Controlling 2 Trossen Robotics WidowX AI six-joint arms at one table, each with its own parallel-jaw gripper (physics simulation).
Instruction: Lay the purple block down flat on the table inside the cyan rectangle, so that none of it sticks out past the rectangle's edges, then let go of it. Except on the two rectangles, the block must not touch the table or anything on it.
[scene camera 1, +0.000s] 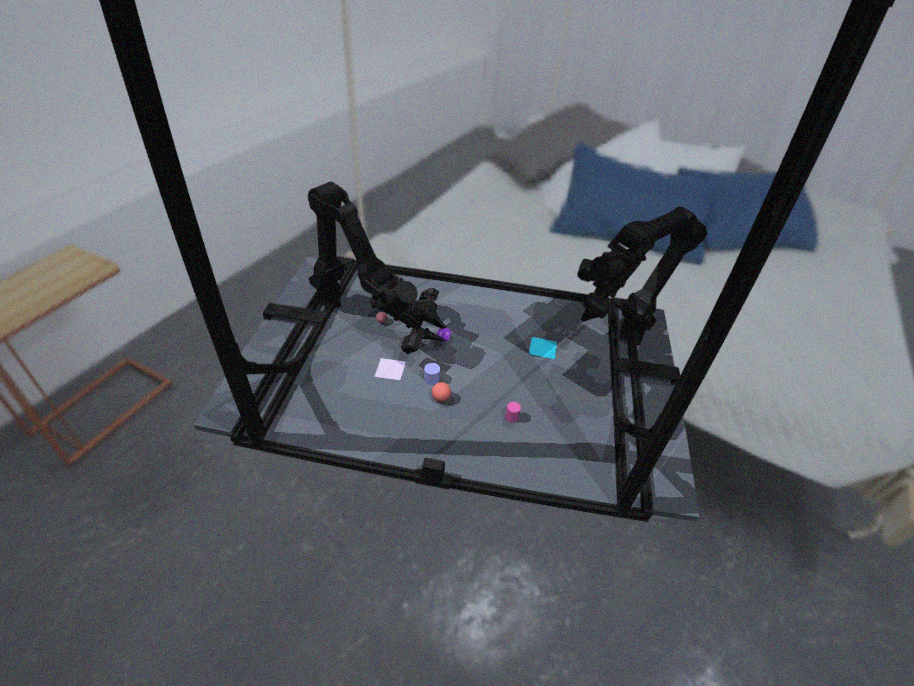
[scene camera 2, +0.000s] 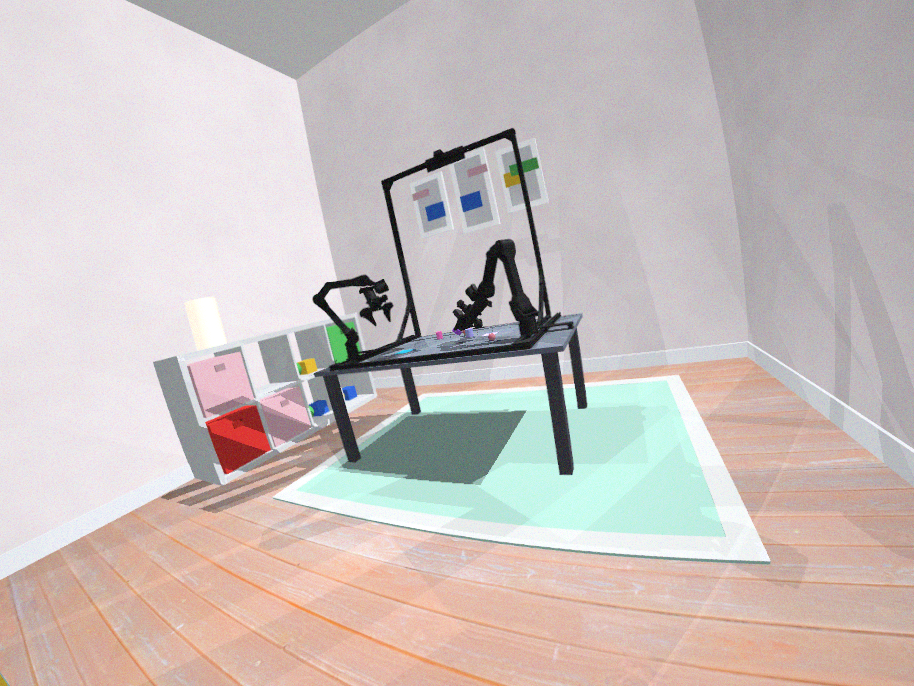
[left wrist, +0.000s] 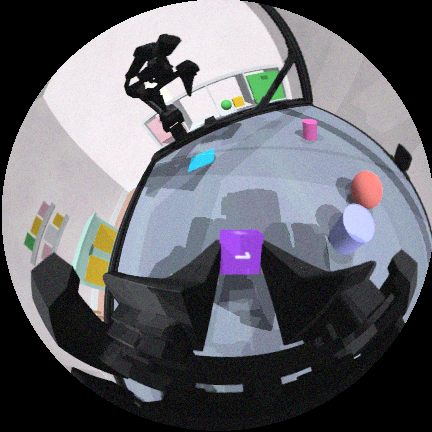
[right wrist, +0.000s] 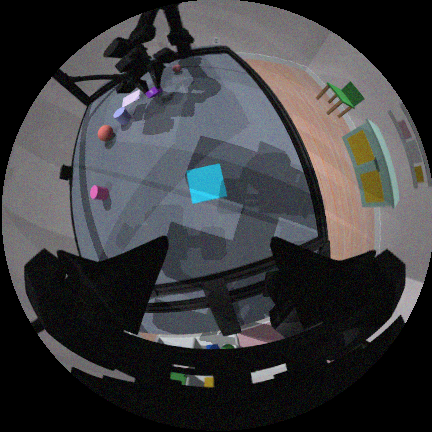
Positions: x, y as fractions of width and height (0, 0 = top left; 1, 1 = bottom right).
My right gripper (right wrist: 0.51, 0.56) is open and holds nothing. A lavender cylinder (left wrist: 0.82, 0.53) rests on the table. I also see my left gripper (left wrist: 0.55, 0.57) and a cyan rectangle (right wrist: 0.48, 0.42).
My left gripper also shows in the right wrist view (right wrist: 0.35, 0.21). My right gripper shows as well in the left wrist view (left wrist: 0.41, 0.24).
